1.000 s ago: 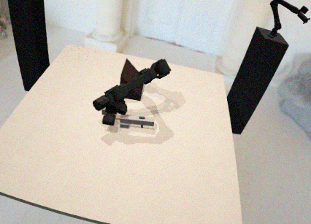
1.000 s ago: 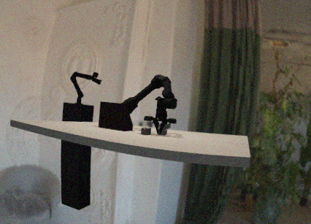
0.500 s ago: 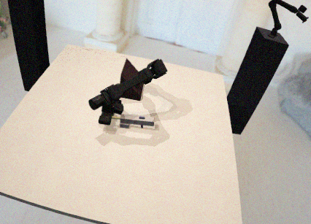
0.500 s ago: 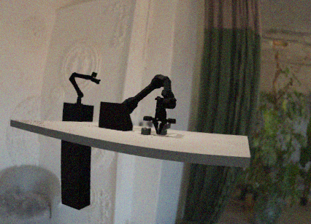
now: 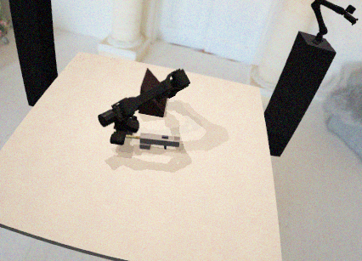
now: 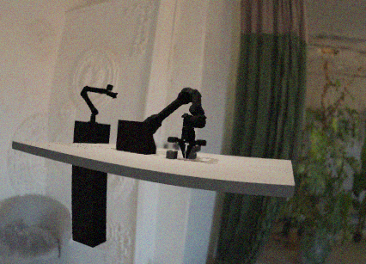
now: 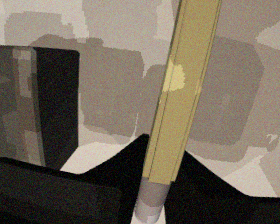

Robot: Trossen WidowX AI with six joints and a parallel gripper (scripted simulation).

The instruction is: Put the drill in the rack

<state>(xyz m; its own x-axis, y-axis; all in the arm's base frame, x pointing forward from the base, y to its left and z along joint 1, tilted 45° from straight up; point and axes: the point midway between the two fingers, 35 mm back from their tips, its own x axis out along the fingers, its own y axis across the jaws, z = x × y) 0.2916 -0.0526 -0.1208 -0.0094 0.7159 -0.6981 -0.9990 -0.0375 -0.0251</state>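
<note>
Right now the drill is 40 mm to the left of my gripper tip and 40 mm above it. The rest, counted from my gripper tip: dark key 210 mm to the left, 40 mm above, 10 mm behind; then grey rack 70 mm behind, 10 mm to the left, 10 mm above; then grey housing block 180 mm to the left, 40 mm above, 10 mm behind.
</note>
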